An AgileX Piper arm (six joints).
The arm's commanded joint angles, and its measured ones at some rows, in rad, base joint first. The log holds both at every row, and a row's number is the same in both.
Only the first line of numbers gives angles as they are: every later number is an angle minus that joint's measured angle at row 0.
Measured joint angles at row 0:
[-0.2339 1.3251 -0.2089 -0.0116 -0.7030 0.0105]
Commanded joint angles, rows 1 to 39:
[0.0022 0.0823 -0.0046 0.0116 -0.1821 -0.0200]
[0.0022 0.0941 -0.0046 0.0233 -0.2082 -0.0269]
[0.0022 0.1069 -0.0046 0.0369 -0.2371 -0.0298]
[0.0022 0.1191 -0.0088 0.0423 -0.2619 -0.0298]
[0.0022 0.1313 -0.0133 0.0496 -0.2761 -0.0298]
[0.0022 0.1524 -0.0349 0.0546 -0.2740 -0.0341]
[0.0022 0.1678 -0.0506 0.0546 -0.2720 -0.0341]
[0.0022 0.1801 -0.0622 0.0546 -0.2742 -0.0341]
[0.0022 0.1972 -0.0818 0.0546 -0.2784 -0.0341]
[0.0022 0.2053 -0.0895 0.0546 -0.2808 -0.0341]
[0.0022 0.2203 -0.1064 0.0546 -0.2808 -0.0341]
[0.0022 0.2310 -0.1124 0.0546 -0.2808 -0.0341]
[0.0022 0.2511 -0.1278 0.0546 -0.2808 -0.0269]
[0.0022 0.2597 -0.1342 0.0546 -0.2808 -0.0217]
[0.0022 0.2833 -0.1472 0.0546 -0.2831 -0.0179]
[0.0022 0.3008 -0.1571 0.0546 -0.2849 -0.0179]
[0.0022 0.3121 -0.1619 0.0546 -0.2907 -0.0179]
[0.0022 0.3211 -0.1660 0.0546 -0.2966 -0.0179]
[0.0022 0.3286 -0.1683 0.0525 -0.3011 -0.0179]
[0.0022 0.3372 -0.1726 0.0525 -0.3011 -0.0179]
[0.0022 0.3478 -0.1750 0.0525 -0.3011 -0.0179]
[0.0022 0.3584 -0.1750 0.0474 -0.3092 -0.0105]
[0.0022 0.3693 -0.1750 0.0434 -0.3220 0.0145]
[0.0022 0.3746 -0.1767 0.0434 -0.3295 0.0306]
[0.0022 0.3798 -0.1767 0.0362 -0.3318 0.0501]
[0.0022 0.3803 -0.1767 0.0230 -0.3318 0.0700]
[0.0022 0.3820 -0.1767 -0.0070 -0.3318 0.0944]
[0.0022 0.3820 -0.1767 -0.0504 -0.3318 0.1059]
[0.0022 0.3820 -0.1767 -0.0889 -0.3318 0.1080]
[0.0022 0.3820 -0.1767 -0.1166 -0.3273 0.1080]
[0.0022 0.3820 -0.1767 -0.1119 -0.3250 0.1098]
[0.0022 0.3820 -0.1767 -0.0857 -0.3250 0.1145]
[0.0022 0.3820 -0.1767 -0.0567 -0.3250 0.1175]
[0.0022 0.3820 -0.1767 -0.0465 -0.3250 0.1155]
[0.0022 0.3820 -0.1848 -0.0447 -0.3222 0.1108]
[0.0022 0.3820 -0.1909 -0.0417 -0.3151 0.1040]
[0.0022 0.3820 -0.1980 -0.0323 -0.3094 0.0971]
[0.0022 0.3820 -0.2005 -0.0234 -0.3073 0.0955]
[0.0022 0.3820 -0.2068 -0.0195 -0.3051 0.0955]
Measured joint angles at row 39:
[0.0022 0.3805 -0.1857 -0.0483 -0.3178 0.1061]
